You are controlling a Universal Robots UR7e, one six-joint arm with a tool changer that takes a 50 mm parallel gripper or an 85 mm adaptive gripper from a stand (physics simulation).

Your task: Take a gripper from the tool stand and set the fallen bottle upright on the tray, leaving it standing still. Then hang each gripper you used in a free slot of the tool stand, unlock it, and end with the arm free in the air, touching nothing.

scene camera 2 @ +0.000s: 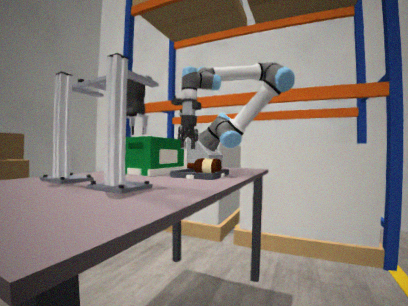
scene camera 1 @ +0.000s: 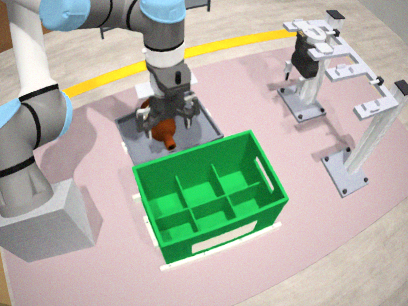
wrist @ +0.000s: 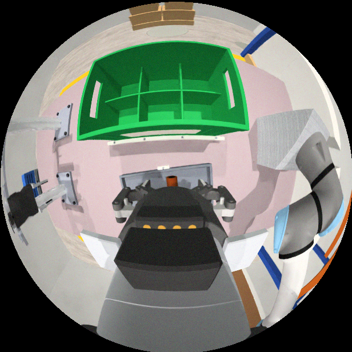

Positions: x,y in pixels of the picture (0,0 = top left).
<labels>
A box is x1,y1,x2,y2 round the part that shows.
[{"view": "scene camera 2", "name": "black parallel gripper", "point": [135,106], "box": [126,76,148,134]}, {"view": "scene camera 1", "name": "adaptive gripper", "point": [162,107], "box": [135,70,199,139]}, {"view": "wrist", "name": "adaptive gripper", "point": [171,207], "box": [80,179,268,271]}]
</labels>
